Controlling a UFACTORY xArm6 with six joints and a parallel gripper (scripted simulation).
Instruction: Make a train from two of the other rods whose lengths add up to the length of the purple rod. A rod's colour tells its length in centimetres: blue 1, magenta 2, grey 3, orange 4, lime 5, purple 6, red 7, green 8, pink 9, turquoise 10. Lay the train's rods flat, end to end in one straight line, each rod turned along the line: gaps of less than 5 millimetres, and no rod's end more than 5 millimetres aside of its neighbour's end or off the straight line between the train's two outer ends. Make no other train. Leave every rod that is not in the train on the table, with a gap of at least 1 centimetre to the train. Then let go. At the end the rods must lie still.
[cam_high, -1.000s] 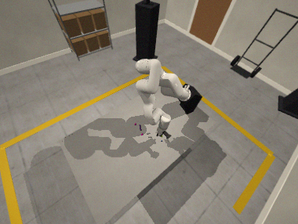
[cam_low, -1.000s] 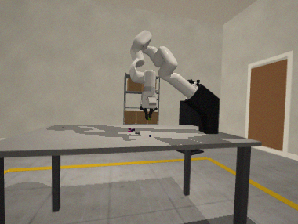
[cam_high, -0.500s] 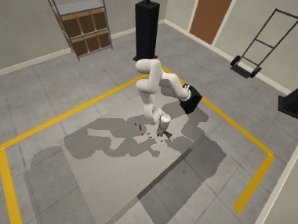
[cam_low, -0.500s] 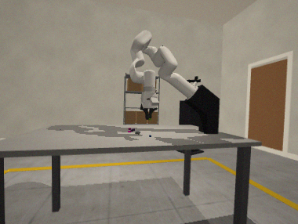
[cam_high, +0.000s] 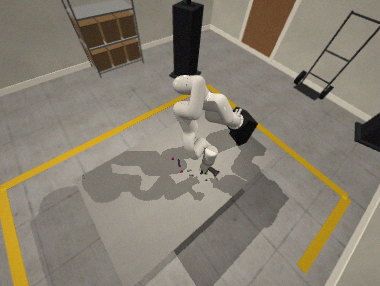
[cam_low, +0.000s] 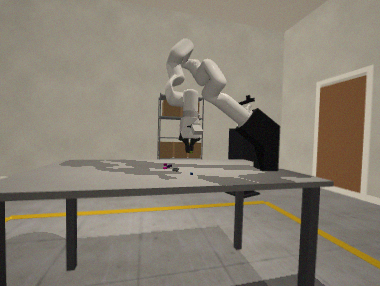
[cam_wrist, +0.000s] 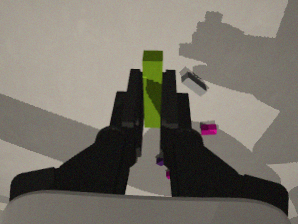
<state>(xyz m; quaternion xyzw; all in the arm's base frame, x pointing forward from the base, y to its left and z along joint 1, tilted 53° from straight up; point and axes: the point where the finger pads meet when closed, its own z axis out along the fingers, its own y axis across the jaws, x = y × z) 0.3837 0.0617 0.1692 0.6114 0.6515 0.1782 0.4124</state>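
Right now my hand is 3 cm to the right of the blue rod and 12 cm above it. The rest, counted from my hand: lime rod 2 cm below; purple rod 22 cm to the right, 12 cm below.
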